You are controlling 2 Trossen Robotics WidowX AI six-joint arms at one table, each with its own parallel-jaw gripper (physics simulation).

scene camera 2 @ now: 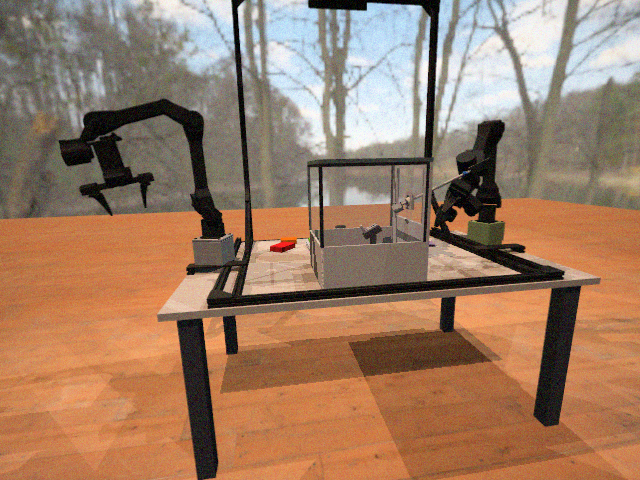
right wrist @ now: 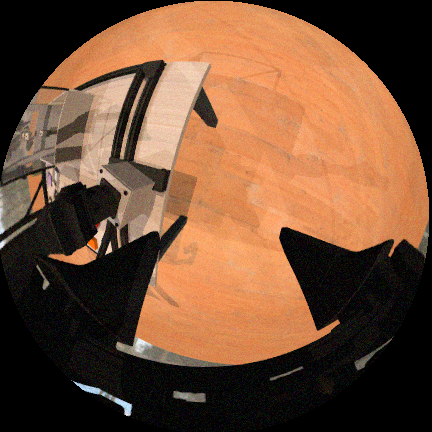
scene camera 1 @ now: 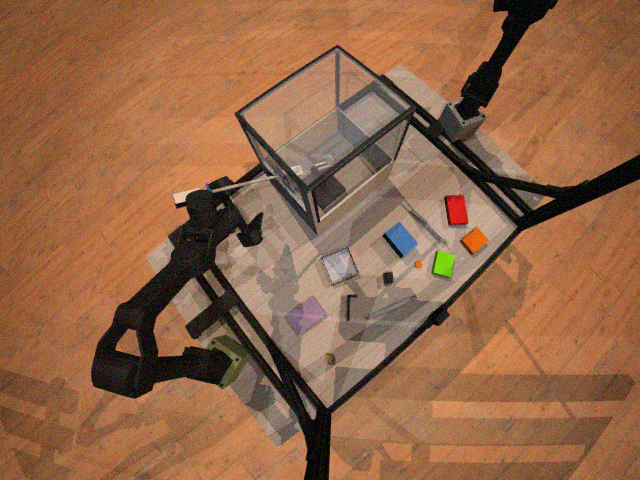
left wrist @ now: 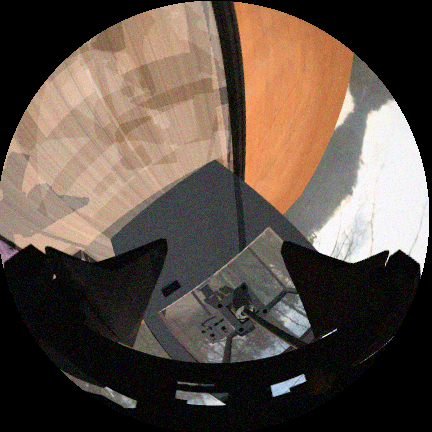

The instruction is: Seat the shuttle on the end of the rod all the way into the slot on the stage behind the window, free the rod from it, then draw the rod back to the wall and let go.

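Where they show: left gripper, fingertip midpoint: (scene camera 2: 438,219) (scene camera 1: 253,198) (left wrist: 226,246); right gripper, fingertip midpoint: (scene camera 2: 129,211) (right wrist: 221,235); left arm's base, link origin: (scene camera 2: 486,221) (scene camera 1: 217,363); right arm's base, link origin: (scene camera 2: 213,236) (right wrist: 107,198) (scene camera 1: 466,110).
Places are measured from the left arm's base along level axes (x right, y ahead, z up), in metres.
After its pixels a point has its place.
Observation:
The rod (scene camera 1: 248,182) @(x -0.126, y 0.441, z 0.168 m) (scene camera 2: 444,182) @(x -0.143, y 0.422, z 0.181 m) (left wrist: 275,330) @(x -0.119, y 0.454, z 0.152 m) slants through the port in the dark wall (left wrist: 200,235) @(x -0.106, y 0.509, z 0.013 m) of the clear box. Its white grip end (scene camera 1: 185,197) @(x -0.191, y 0.329, z 0.240 m) is outside. The small pale shuttle (scene camera 1: 321,165) (scene camera 2: 398,207) @(x -0.079, y 0.545, z 0.107 m) is at the rod's inner end, apart from the tilted grey stage (scene camera 2: 371,230) and above it in scene camera 2. The slot is too small to make out. My left gripper (scene camera 1: 249,204) @(x -0.141, y 0.434, z 0.067 m) (scene camera 2: 438,211) @(x -0.141, y 0.434, z 0.067 m) (left wrist: 226,246) @(x -0.141, y 0.434, z 0.067 m) is open outside the wall, near the rod; the rod is not between its fingertips. My right gripper (scene camera 2: 128,210) @(x 0.259, y 1.291, z 0.117 m) (right wrist: 221,235) @(x 0.259, y 1.291, z 0.117 m) is open and empty, off the table's side.
Several loose things lie on the table: a blue block (scene camera 1: 400,239) @(x 0.262, y 0.570, z -0.056 m), red block (scene camera 1: 456,209) @(x 0.379, y 0.759, z -0.076 m), orange block (scene camera 1: 474,240) @(x 0.473, y 0.694, z -0.077 m), green block (scene camera 1: 443,264) @(x 0.416, y 0.574, z -0.076 m), clear tray (scene camera 1: 329,279) @(x 0.137, y 0.360, z -0.077 m), purple pad (scene camera 1: 306,314) @(x 0.131, y 0.236, z -0.088 m) and black hex key (scene camera 1: 348,308) @(x 0.229, y 0.315, z -0.091 m). Black rails (scene camera 1: 258,330) @(x 0.033, y 0.120, z -0.082 m) edge the table.

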